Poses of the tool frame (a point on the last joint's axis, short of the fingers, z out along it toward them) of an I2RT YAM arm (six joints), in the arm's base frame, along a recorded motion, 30 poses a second.
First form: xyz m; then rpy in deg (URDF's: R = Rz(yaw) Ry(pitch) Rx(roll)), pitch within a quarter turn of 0, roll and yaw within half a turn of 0.
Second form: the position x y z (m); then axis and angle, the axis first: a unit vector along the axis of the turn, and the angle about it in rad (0 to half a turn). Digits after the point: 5 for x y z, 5 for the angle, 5 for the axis.
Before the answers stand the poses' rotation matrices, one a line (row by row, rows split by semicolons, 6 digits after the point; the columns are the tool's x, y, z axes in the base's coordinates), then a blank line. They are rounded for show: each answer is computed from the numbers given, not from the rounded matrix.
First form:
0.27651 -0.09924 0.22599 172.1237 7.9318 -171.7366
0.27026 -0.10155 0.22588 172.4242 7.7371 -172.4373
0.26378 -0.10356 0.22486 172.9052 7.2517 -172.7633
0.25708 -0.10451 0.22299 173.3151 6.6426 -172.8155
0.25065 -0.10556 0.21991 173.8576 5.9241 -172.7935
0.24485 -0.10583 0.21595 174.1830 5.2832 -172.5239
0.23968 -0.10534 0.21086 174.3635 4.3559 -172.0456
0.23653 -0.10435 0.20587 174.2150 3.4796 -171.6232
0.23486 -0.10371 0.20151 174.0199 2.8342 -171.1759
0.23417 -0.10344 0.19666 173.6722 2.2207 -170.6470
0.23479 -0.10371 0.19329 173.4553 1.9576 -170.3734
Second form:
-0.980150 -0.161082 0.115578; -0.142349 0.977564 0.155258; -0.137994 0.135724 -0.981090
-0.982277 -0.148057 0.114941; -0.130413 0.980313 0.148255; -0.134628 0.130637 -0.982247
-0.984099 -0.140471 0.108706; -0.124961 0.982474 0.138307; -0.126228 0.122523 -0.984406
-0.985488 -0.137575 0.099429; -0.124225 0.983719 0.129864; -0.115676 0.115628 -0.986534
-0.986802 -0.135682 0.088385; -0.124776 0.985019 0.119028; -0.103211 0.106428 -0.988949
-0.987287 -0.138696 0.077639; -0.129560 0.985179 0.112409; -0.092079 0.100921 -0.990624
-0.987518 -0.145104 0.061265; -0.137985 0.984558 0.107732; -0.075952 0.097933 -0.992291
-0.987508 -0.150993 0.045056; -0.145414 0.983402 0.108517; -0.060693 0.100610 -0.993073
-0.986955 -0.157657 0.032613; -0.153214 0.981996 0.110494; -0.049446 0.104056 -0.993342
-0.985965 -0.165740 0.020089; -0.162395 0.980000 0.115010; -0.038749 0.110134 -0.993161
-0.985343 -0.169975 0.014399; -0.167129 0.978842 0.118049; -0.034160 0.113912 -0.992903

0.27651 -0.09924 0.22599 -0.07660 0.99435 0.07346 3.01374
0.27026 -0.10155 0.22588 -0.07024 0.99505 0.07035 3.01586
0.26378 -0.10356 0.22486 -0.06689 0.99559 0.06573 3.02333
0.25708 -0.10451 0.22299 -0.06591 0.99591 0.06181 3.03339
0.25065 -0.10556 0.21991 -0.06551 0.99624 0.05671 3.04528
0.24485 -0.10583 0.21595 -0.06744 0.99628 0.05363 3.05631
0.23968 -0.10534 0.21086 -0.07113 0.99613 0.05168 3.07266
0.23653 -0.10435 0.20587 -0.07446 0.99584 0.05254 3.08847
0.23486 -0.10371 0.20151 -0.07810 0.99549 0.05390 3.10037
0.23417 -0.10344 0.19666 -0.08247 0.99499 0.05658 3.11202
0.23479 -0.10371 0.19329 -0.08474 0.99470 0.05831 3.11718

